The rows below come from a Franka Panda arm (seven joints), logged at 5 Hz.
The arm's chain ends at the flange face. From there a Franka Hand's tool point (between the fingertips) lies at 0.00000 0.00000 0.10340 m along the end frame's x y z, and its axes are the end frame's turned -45 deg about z.
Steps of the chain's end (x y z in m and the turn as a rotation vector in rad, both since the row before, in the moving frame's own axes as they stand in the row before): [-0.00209, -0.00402, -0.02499, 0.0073, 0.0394, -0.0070]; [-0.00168, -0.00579, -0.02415, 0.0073, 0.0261, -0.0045]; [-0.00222, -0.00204, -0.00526, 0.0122, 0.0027, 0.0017]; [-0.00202, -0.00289, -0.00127, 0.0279, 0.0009, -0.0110]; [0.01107, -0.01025, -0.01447, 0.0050, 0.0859, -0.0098]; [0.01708, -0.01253, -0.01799, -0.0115, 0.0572, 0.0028]
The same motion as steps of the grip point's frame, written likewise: [0.00479, -0.00199, -0.02507, -0.0227, 0.0330, -0.0070]; [0.00535, -0.00391, -0.02419, -0.0133, 0.0236, -0.0045]; [0.00096, -0.00371, -0.00527, 0.0067, 0.0105, 0.0017]; [0.00271, -0.00546, -0.00131, 0.0191, 0.0204, -0.0110]; [0.02174, 0.00645, -0.01485, -0.0572, 0.0643, -0.0098]; [0.02427, 0.00824, -0.01817, -0.0486, 0.0323, 0.0028]
